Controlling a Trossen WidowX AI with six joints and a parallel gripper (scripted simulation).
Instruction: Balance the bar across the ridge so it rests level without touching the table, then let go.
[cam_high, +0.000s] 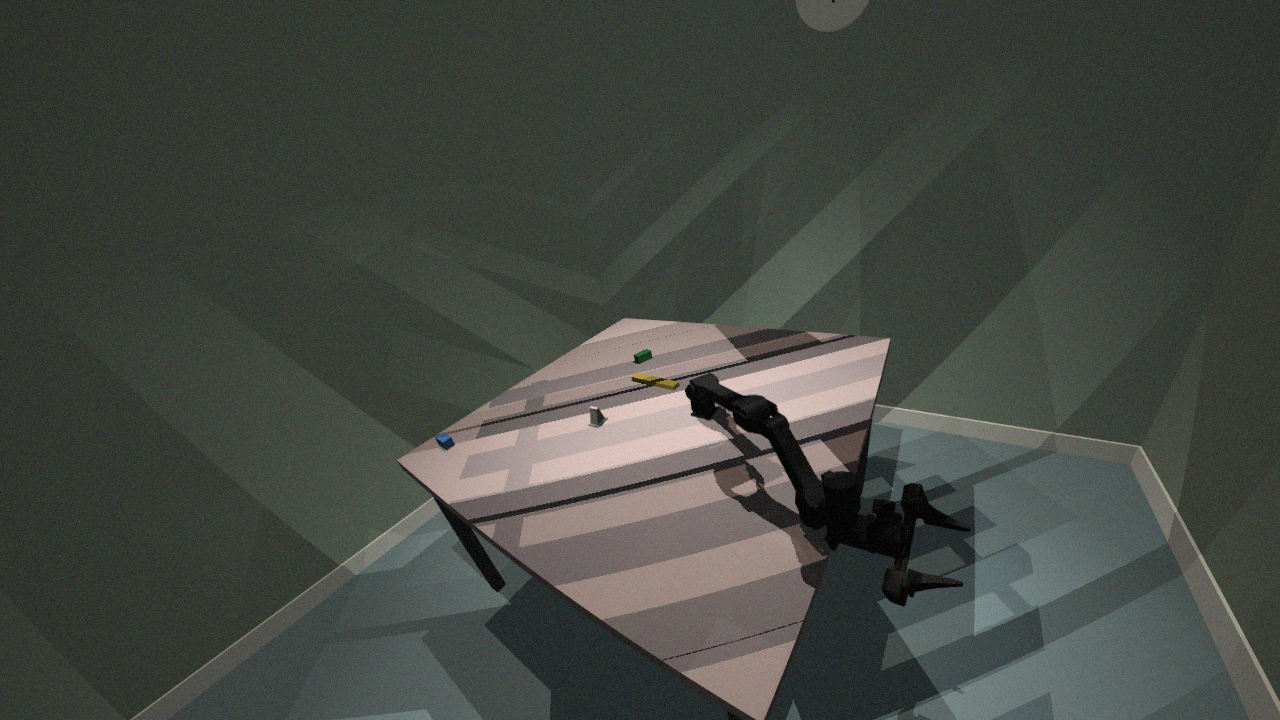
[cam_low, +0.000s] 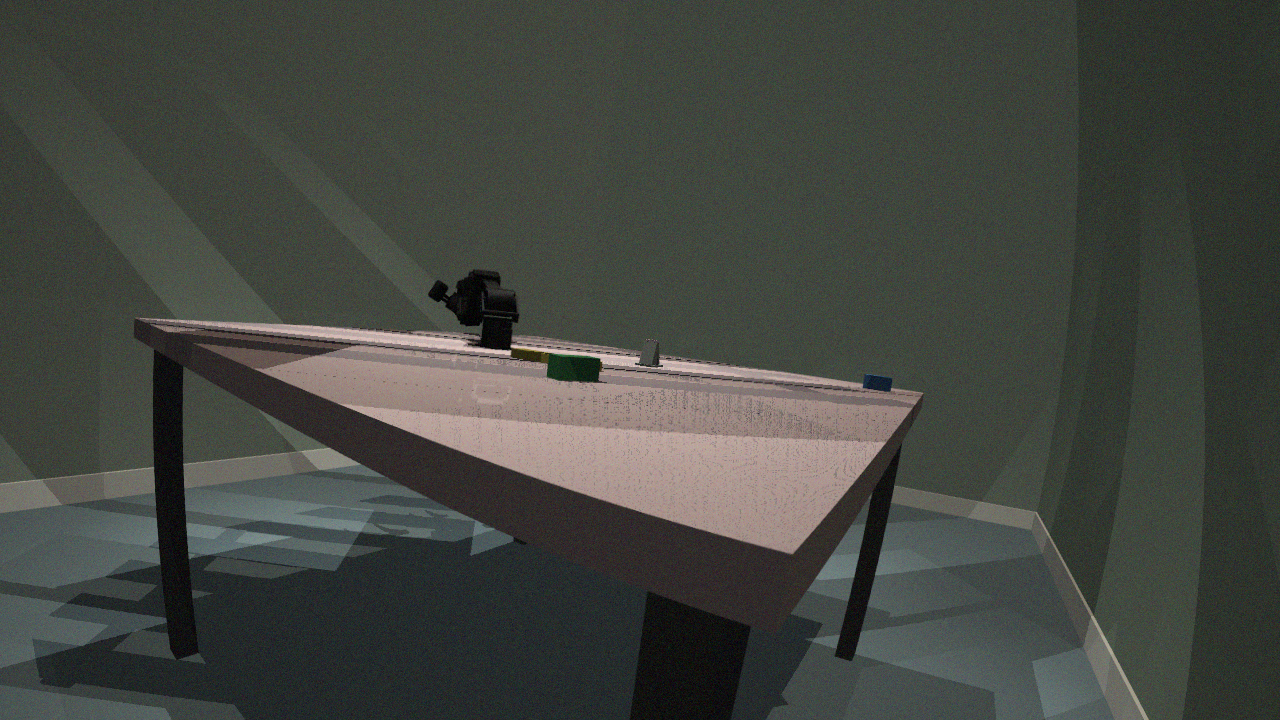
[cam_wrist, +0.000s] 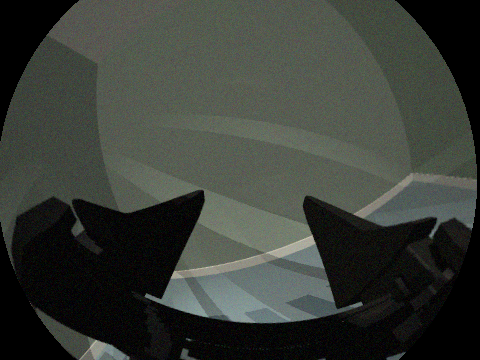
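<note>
The bar is 910 mm ahead of my gripper tip, 450 mm to the right of it and 100 mm below it. Round my gripper tip: blue block (1390 mm ahead, 150 mm to the left, 100 mm below); green block (1070 mm ahead, 590 mm to the right, 100 mm below).
</note>
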